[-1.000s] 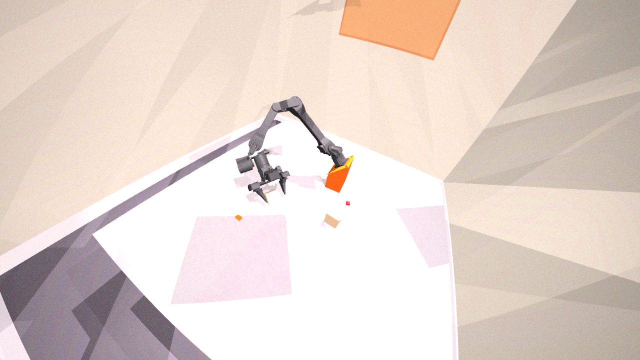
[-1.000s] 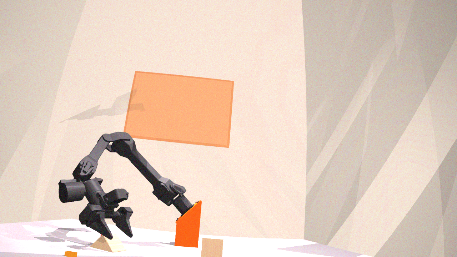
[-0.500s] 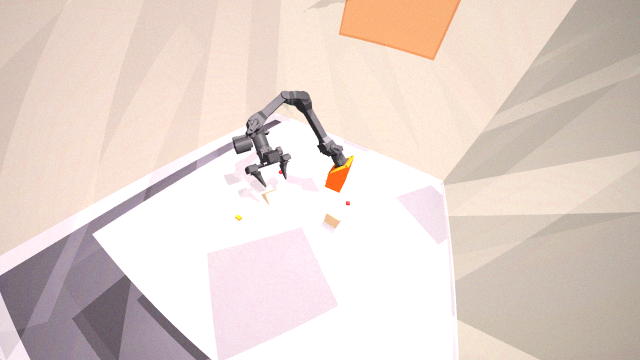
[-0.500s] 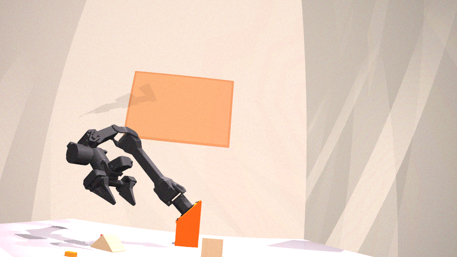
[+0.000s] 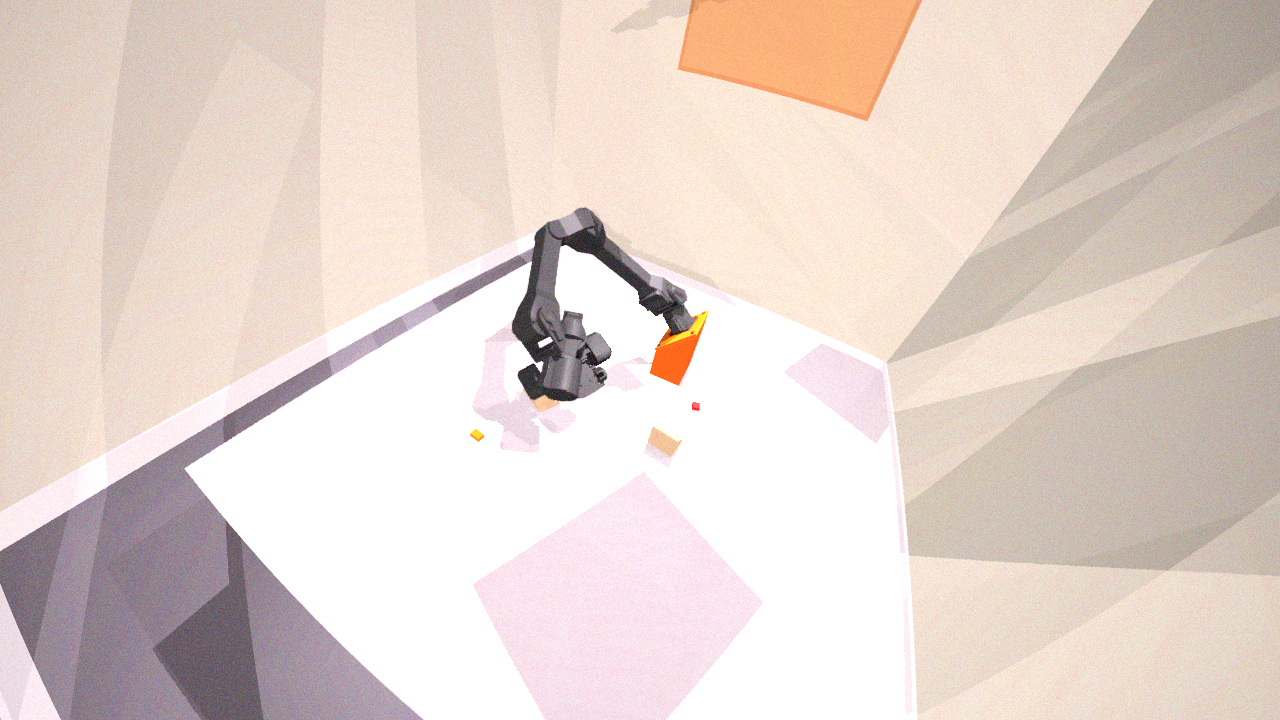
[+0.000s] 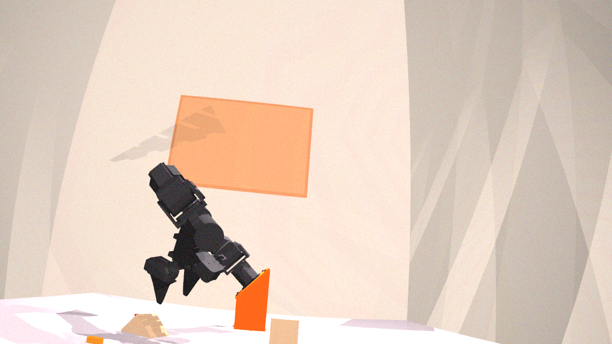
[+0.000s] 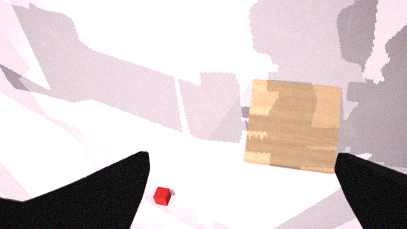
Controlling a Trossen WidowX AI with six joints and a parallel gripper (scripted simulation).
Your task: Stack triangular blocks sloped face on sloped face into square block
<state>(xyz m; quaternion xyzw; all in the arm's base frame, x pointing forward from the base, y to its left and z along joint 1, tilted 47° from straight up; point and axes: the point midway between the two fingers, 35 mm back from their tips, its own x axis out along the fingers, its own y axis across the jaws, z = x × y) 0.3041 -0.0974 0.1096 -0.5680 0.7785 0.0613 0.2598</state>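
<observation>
Now: gripper tip 10 mm short of the tan wooden triangular block, 50 mm to the left of it and 60 mm above it. From my gripper tip the other things lie so: small orange-yellow cube (180 mm ahead, 90 mm to the right, 70 mm below).
</observation>
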